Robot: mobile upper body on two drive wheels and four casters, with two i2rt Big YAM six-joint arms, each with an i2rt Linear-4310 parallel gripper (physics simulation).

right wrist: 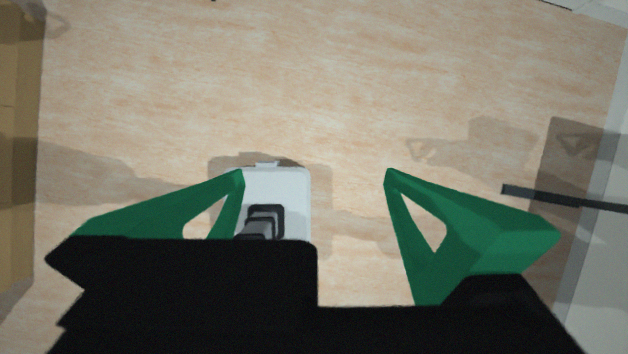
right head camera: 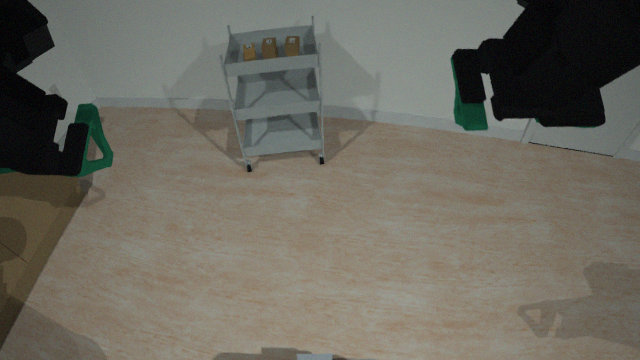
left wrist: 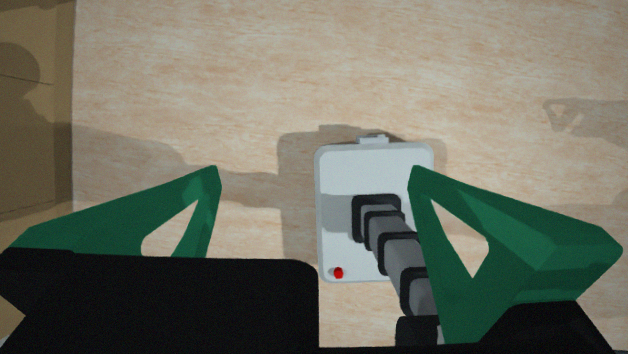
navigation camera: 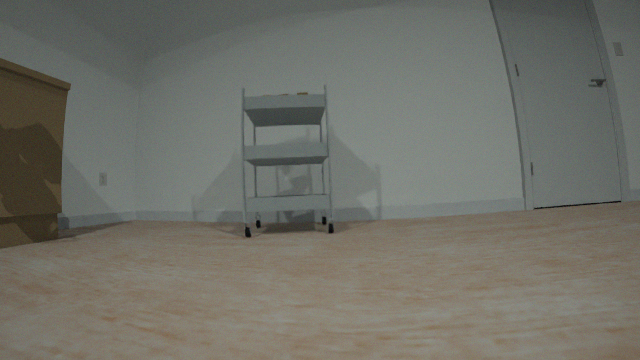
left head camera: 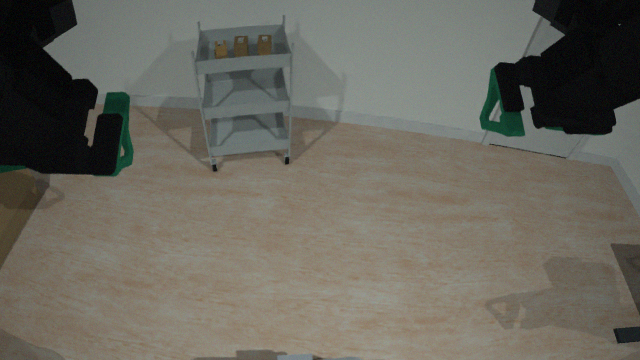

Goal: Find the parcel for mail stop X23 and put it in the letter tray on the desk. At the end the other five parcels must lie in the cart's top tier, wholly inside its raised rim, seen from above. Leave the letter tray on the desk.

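Frame: origin at the left arm's base, x down, y back, z left, level; centimetres.
Seen in the pictures: left gripper, fingertip midpoint: [right head camera: 78, 160] [left wrist: 314, 176] [left head camera: 89, 157]; right gripper, fingertip midpoint: [right wrist: 314, 176] [right head camera: 497, 116] [left head camera: 514, 123].
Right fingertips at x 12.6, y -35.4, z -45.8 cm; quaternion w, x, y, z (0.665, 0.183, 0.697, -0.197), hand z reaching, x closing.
Offsets run from my right fingertips to a thing's top centre. "spot": to the spot under its first point.
A grey three-tier cart {spot: dx +58.9, dy -110.0, dz +40.0 cm} [left head camera: 244, 63] [right head camera: 272, 65] [navigation camera: 285, 102] stands against the wall, upper left of centre in the head views. Three brown parcels show in its top tier: a left one {dx +52.1, dy -118.1, dz +51.4 cm} [left head camera: 220, 51] [right head camera: 249, 53], a middle one {dx +52.1, dy -120.5, dz +42.2 cm} [left head camera: 241, 47] [right head camera: 269, 49] and a right one {dx +51.9, dy -120.5, dz +31.3 cm} [left head camera: 265, 46] [right head camera: 292, 47]. They carry white labels too small to read. My left gripper [left wrist: 314, 176] and my right gripper [right wrist: 314, 176] are open and empty, high above the floor and well short of the cart. The letter tray and desk top do not show.
A wooden cabinet [left head camera: 12, 215] [right head camera: 35, 205] [left wrist: 25, 110] [right wrist: 12, 100] [navigation camera: 32, 150] stands at the left. A dark desk foot [left head camera: 627, 334] [right wrist: 545, 195] shows at the right. A door [navigation camera: 565, 110] is in the far wall. My white base [left wrist: 375, 170] [right wrist: 295, 185] is below.
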